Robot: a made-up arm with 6 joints.
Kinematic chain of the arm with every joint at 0, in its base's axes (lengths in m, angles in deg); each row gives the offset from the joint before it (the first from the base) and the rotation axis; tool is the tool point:
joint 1: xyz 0 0 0.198 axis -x
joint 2: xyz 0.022 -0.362 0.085 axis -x
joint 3: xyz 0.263 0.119 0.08 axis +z
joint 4: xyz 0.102 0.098 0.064 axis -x
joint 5: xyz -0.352 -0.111 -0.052 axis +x
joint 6: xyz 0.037 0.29 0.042 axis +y
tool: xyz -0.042 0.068 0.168
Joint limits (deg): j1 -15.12..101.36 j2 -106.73..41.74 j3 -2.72..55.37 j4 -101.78..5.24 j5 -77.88..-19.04 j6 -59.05..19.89
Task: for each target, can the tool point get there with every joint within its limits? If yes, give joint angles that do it. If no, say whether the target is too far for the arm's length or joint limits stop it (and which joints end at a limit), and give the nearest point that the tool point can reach.
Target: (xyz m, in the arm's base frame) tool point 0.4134 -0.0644 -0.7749
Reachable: no: joint limits stop it (at a limit: joint 1, joint 2, joint 3, joint 5, joint 6) | nearest point 0.1039 -0.0838 -0.1833 | short by 0.668 m
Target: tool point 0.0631 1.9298 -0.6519
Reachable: no: too far | nearest point 0.0635 0.7084 0.1656 | short by 1.470 m
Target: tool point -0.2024 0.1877 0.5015
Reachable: yes | joints 42.33 0.56 39.32 -71.50 -64.92 -3.90
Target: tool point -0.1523 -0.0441 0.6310
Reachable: yes | joints 10.88 4.01 31.70 -55.53 -27.26 -25.22
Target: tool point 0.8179 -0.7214 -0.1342
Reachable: no: joint limits stop it (at a limit: joint 1, joint 2, joint 3, joint 4, joint 5, joint 6) | nearest point 0.1705 -0.7146 -0.0737 | short by 0.650 m
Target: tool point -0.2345 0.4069 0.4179
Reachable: yes | joints 85.54 -1.70 44.15 -89.24 -65.85 -27.23
